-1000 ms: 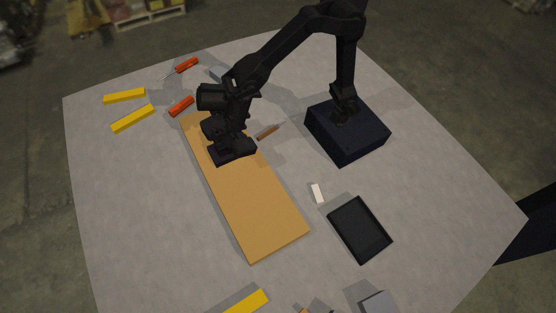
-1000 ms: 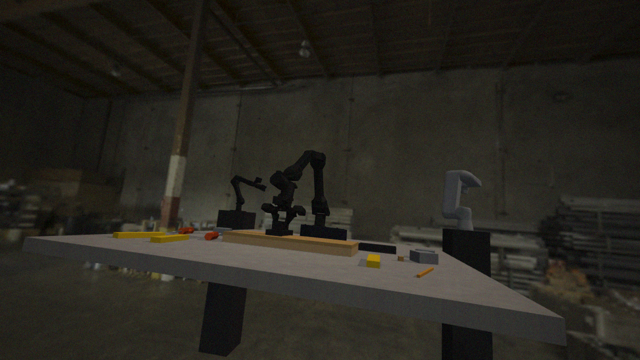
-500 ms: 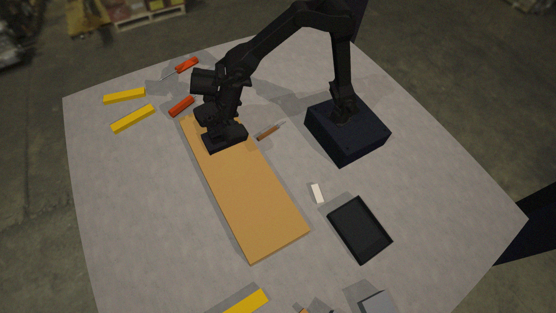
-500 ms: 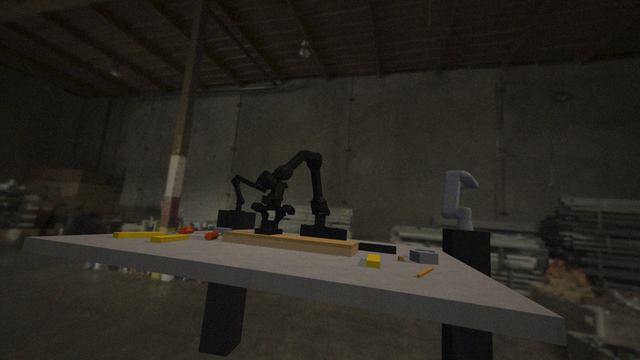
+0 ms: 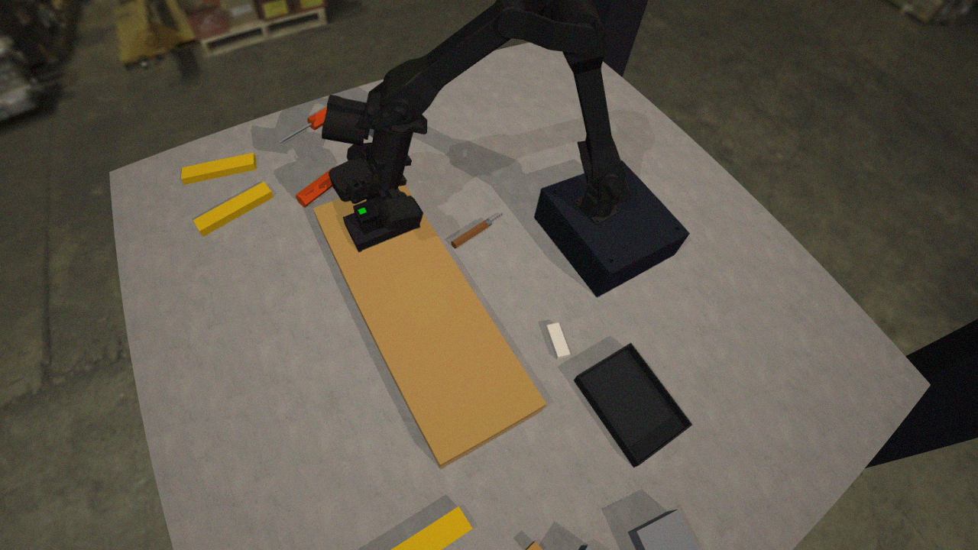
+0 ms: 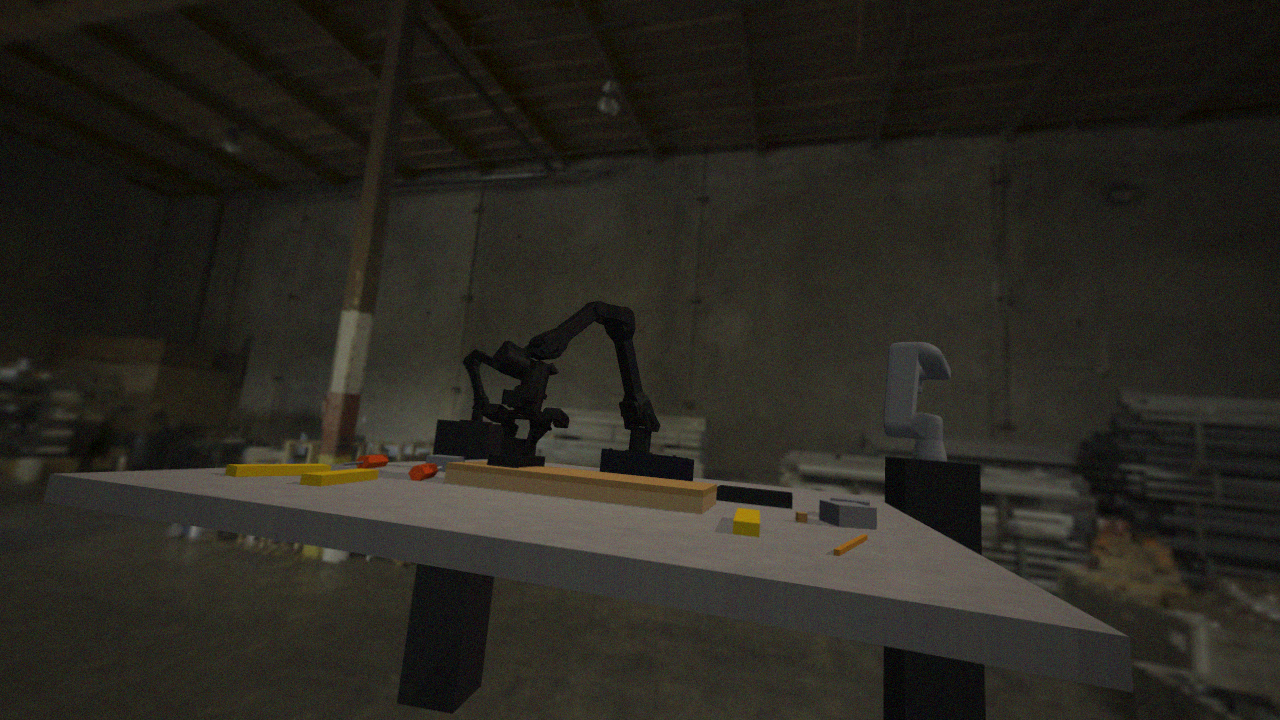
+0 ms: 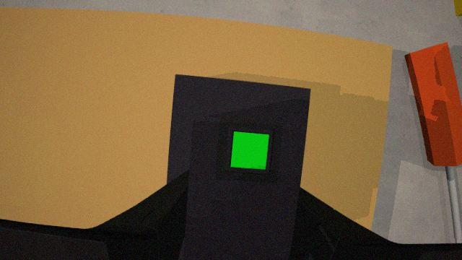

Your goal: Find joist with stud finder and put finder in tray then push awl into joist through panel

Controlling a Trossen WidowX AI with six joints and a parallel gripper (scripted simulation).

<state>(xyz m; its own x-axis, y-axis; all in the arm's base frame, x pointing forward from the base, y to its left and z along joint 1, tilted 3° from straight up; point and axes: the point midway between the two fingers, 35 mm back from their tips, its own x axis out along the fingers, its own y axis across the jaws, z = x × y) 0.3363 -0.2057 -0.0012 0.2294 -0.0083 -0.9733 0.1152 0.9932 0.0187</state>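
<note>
My gripper tip is now 17 cm past the tray, 51 cm to the right of it and 5 cm above it. The rest, counted from my gripper tip: square light 2 cm ahead, 3 cm above; stud finder 1 cm ahead, 2 cm above; awl 18 cm behind, 8 cm to the left, 6 cm below.
</note>
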